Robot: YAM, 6 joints.
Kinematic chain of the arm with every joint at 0, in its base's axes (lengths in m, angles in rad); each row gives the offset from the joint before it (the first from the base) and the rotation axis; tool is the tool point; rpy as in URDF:
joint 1: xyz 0 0 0.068 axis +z
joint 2: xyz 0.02 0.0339 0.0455 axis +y
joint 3: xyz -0.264 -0.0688 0 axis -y
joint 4: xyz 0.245 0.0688 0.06 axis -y
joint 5: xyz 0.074 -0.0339 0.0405 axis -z
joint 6: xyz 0.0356 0 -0.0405 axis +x
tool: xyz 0 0 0 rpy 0 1.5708 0
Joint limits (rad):
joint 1: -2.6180..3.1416
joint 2: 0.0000..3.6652
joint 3: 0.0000..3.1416
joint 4: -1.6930..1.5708
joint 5: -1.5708..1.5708
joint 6: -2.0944..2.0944
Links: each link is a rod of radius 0.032 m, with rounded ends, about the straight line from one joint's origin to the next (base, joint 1, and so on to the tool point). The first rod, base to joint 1, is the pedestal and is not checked.
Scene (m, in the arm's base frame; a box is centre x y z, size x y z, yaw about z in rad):
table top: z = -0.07
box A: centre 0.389 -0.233 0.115 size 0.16 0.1 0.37 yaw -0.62
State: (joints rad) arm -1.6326 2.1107 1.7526 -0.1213 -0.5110 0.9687
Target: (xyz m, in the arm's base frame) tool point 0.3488 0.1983 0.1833
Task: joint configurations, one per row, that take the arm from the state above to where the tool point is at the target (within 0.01 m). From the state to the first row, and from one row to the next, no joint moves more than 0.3 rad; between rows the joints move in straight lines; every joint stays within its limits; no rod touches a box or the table.
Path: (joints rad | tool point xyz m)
1: -1.3875 1.9554 1.7679 -0.2435 -0.5440 1.1938 | 0.1030 -0.4547 0.3279
2: -1.1424 1.8002 1.7832 -0.3658 -0.5770 1.4190 | 0.1931 -0.3761 0.3876
3: -0.8973 1.6449 1.7985 -0.4880 -0.6100 1.6441 | 0.2467 -0.2764 0.4397
4: -0.6522 1.4897 1.8138 -0.6102 -0.6431 1.8693 | 0.2594 -0.1712 0.4826
5: -0.4071 1.3344 1.8291 -0.7325 -0.6761 2.0944 | 0.2331 -0.0762 0.5153
6: -0.1901 1.4797 1.6941 -0.6344 -0.6784 1.8130 | 0.3140 -0.0377 0.4457
7: 0.0268 1.6251 1.5591 -0.5364 -0.6807 1.5316 | 0.3658 0.0322 0.3632
8: 0.2438 1.7704 1.4242 -0.4384 -0.6829 1.2501 | 0.3780 0.1172 0.2738
9: 0.4608 1.9158 1.2892 -0.3403 -0.6852 0.9687 | 0.3488 0.1983 0.1833

